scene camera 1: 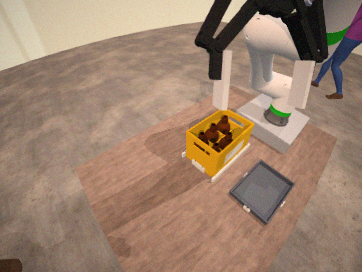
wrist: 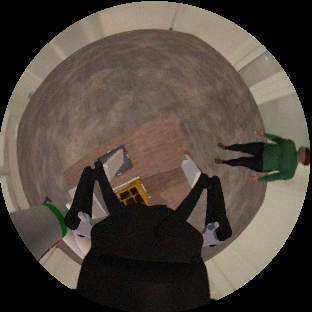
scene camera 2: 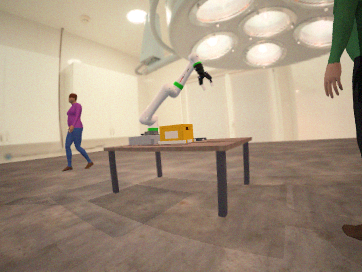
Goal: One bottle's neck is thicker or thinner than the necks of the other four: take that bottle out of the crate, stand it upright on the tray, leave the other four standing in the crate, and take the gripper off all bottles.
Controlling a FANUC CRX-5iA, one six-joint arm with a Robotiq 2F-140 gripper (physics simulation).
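Pixels of known places: gripper, between the fingertips: (scene camera 1: 261,106) (wrist: 152,158) (scene camera 2: 208,88); arm's base, origin of its link: (scene camera 1: 275,118).
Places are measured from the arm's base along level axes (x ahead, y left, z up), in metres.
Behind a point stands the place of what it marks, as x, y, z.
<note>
The yellow crate (scene camera 1: 204,159) {0.543, -0.085, 0.000} (scene camera 2: 184,134) {0.541, -0.183, -0.005} (wrist: 142,186) {0.550, -0.100, -0.057} stands on the table. Brown bottles stand in it: one (scene camera 1: 224,125) {0.334, -0.146, 0.038} at the back, one (scene camera 1: 212,133) {0.426, -0.147, 0.040} near the middle, one (scene camera 1: 228,140) {0.416, -0.061, 0.050} toward the right wall, and two partly hidden ones nearer the camera in scene camera 1. Their necks are too small here to tell which differs. The dark grey tray (scene camera 1: 261,191) {0.437, 0.177, -0.079} (wrist: 126,162) {0.522, 0.128, -0.080} lies empty beside the crate. My gripper (scene camera 1: 259,106) {0.693, 0.118, 0.452} (scene camera 2: 208,86) {0.693, 0.118, 0.452} (wrist: 152,158) {0.693, 0.118, 0.452} is open and empty, high above the table and apart from the crate and all bottles.
The wooden table (scene camera 1: 165,200) {0.773, -0.083, -0.085} (scene camera 2: 220,144) {0.975, -0.445, -0.085} (wrist: 160,135) {0.864, 0.204, -0.085} carries the arm's grey base block (scene camera 1: 285,137) {0.113, 0.114, -0.005} (scene camera 2: 142,141) {0.015, -0.200, -0.050} close to the crate. White holders sit along the crate's and tray's lower edges. A person in purple (scene camera 2: 75,117) and one in green (wrist: 280,159) stand away from the table.
</note>
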